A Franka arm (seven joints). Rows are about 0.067 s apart.
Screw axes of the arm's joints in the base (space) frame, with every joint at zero. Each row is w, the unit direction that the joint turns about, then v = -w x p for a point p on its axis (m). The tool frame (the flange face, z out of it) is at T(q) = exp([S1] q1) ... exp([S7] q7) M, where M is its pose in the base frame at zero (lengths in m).
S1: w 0 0 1 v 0 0 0
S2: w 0 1 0 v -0.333 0 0
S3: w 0 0 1 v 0 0 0
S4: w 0 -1 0 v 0.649 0 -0.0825
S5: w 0 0 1 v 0 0 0
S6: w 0 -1 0 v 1.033 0 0
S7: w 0 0 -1 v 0 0.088 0
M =
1 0 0 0.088
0 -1 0 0
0 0 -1 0.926
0 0 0 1
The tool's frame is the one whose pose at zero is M.
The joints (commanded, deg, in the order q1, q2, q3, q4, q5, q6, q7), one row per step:
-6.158 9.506 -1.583 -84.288 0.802 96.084 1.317
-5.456 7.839 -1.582 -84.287 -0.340 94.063 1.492
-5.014 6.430 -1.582 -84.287 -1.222 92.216 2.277
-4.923 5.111 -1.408 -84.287 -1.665 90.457 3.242
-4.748 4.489 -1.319 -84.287 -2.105 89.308 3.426
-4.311 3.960 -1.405 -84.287 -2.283 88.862 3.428
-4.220 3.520 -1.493 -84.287 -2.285 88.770 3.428
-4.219 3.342 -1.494 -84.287 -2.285 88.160 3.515
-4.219 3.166 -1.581 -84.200 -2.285 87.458 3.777
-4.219 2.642 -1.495 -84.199 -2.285 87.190 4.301
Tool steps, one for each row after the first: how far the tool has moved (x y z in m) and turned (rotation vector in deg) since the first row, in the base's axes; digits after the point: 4 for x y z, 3 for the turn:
-0.0104 0.0067 0.0145 -1.033 0.491 0.587
-0.0201 0.0107 0.0263 -1.793 1.017 0.236
-0.0296 0.0133 0.0370 -2.106 1.481 -0.509
-0.0346 0.0156 0.0416 -2.465 2.041 -0.470
-0.0378 0.0190 0.0462 -2.650 1.968 -0.148
-0.0403 0.0193 0.0505 -2.680 1.621 -0.157
-0.0423 0.0194 0.0513 -2.630 2.049 -0.259
-0.0446 0.0187 0.0527 -2.579 2.483 -0.626
-0.0479 0.0198 0.0575 -2.575 2.214 -1.081

